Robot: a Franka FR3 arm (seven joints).
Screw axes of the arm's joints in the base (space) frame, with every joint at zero. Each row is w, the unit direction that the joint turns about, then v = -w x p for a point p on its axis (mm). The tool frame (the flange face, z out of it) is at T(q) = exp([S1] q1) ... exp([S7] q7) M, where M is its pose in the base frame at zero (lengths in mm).
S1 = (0, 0, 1, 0.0, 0.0, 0.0)
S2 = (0, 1, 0, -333.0, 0.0, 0.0)
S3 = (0, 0, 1, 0.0, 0.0, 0.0)
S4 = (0, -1, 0, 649.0, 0.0, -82.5)
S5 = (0, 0, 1, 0.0, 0.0, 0.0)
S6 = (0, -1, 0, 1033.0, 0.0, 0.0)
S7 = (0, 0, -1, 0.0, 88.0, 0.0)
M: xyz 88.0 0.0 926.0 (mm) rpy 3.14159 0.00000 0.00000 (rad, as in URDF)
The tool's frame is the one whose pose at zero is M.
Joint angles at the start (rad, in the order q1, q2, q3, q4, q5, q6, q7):
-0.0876, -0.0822, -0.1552, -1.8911, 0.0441, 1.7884, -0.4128
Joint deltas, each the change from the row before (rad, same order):
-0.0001, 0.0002, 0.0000, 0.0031, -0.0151, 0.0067, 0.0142
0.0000, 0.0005, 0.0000, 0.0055, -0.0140, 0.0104, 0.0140
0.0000, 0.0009, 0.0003, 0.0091, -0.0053, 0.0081, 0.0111
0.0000, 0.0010, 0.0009, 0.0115, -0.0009, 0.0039, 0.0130
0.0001, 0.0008, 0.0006, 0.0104, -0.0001, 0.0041, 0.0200
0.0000, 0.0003, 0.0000, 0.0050, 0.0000, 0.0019, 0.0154
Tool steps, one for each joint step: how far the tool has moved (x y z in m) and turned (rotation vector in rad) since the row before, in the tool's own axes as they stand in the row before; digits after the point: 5 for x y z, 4 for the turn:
0.00050, 0.00160, -0.00199, -0.0173, 0.0030, 0.0109
0.00125, 0.00171, -0.00331, -0.0185, 0.0090, 0.0107
0.00186, 0.00095, -0.00462, -0.0109, 0.0132, 0.0095
0.00200, 0.00024, -0.00534, -0.0061, 0.0131, 0.0118
0.00186, 0.00023, -0.00493, -0.0049, 0.0128, 0.0192
0.00083, 0.00026, -0.00241, -0.0022, 0.0062, 0.0154

